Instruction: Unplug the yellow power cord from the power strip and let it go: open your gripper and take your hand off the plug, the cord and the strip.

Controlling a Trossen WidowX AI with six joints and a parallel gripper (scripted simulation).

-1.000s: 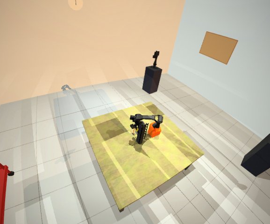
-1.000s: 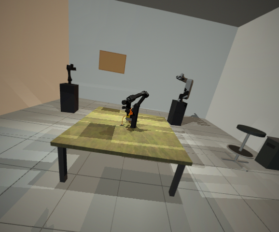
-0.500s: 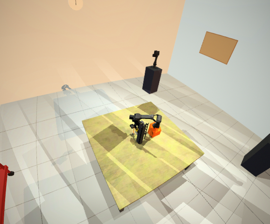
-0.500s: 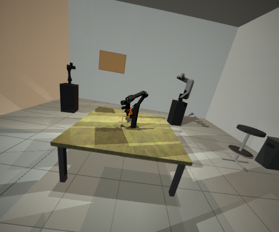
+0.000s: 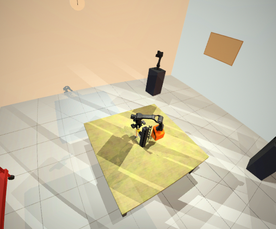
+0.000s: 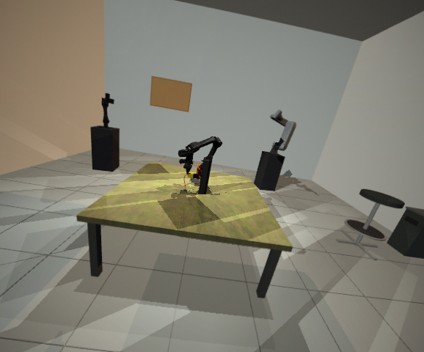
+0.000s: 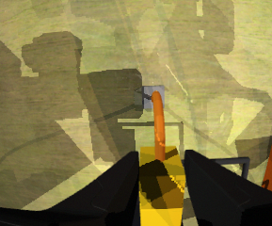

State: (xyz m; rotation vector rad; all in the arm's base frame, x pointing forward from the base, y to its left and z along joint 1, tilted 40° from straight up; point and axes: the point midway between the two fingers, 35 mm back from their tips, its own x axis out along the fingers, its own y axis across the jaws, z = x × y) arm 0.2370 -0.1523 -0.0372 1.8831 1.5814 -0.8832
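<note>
Now: gripper tip 50 mm to the right of the yellow plug.
</note>
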